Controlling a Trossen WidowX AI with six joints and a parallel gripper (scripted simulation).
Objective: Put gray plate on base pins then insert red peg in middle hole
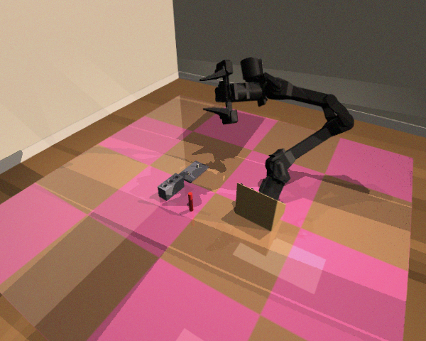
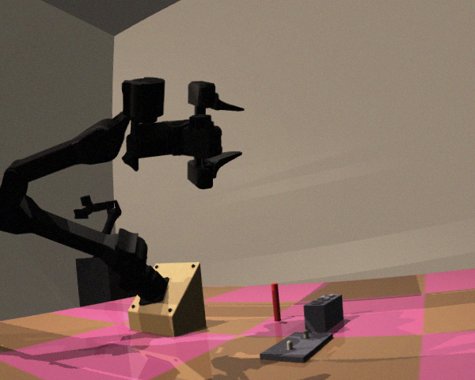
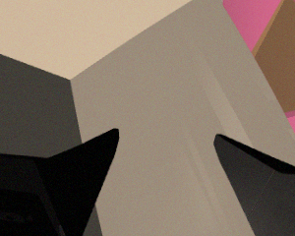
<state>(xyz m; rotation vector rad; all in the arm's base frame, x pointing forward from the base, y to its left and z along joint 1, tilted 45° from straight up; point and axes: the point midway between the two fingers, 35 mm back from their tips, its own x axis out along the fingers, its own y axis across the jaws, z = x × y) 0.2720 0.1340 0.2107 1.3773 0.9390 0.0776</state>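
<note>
Right now the gray plate is 110 mm ahead of my gripper tip, 60 mm to the left of it and 340 mm below it. Also, from my gripper tip: red peg 110 mm to the left, 340 mm below.
</note>
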